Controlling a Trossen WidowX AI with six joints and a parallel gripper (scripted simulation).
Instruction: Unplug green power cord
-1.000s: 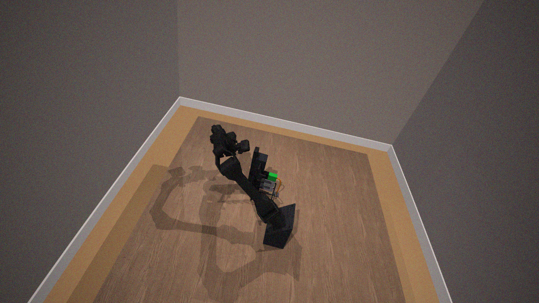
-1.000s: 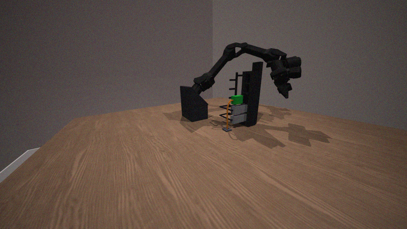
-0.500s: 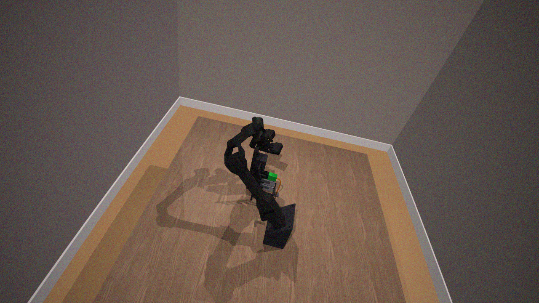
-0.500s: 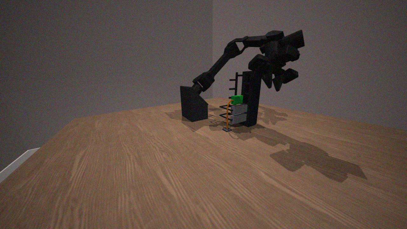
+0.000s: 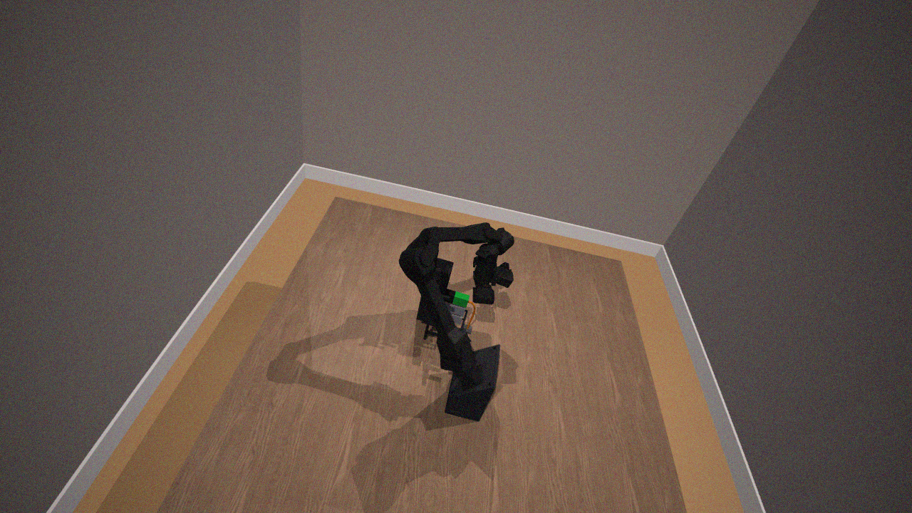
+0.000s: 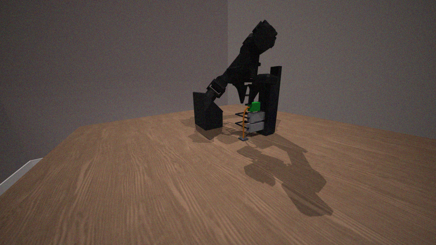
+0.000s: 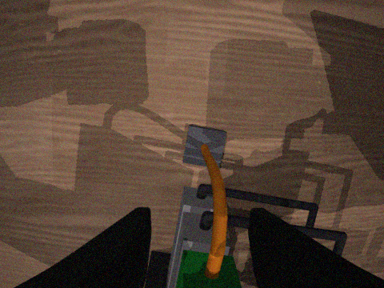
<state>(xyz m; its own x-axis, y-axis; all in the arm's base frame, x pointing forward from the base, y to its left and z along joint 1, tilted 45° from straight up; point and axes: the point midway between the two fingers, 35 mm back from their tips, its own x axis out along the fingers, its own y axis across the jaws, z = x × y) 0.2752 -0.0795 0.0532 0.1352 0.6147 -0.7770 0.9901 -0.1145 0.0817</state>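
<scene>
Now: gripper tip 80 mm to the right of the green plug and 10 mm above it.
</scene>
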